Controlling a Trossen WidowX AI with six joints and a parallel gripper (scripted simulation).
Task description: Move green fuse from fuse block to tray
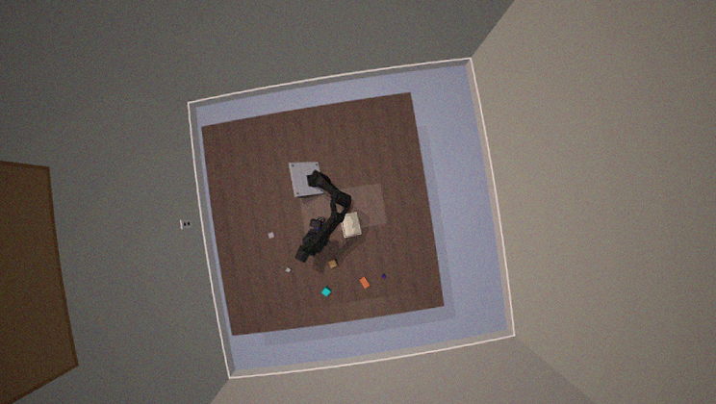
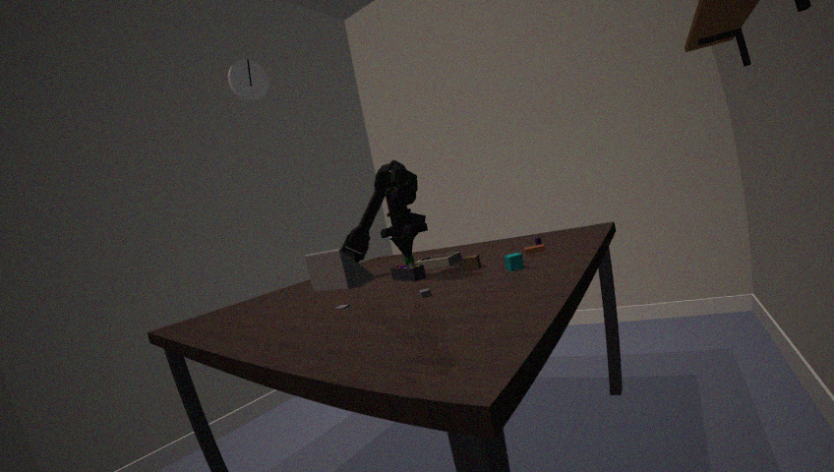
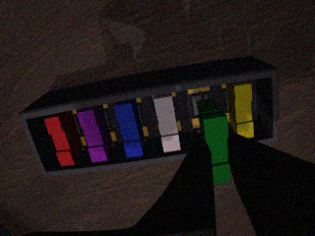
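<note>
The white tray lies 200 mm to the left of my gripper tip, 60 mm below it and 20 mm behind it. Round my gripper tip: green fuse 10 mm below; tan cube 180 mm ahead, 60 mm to the left, 50 mm below; teal cube 340 mm ahead, 50 mm below, 10 mm to the right.
</note>
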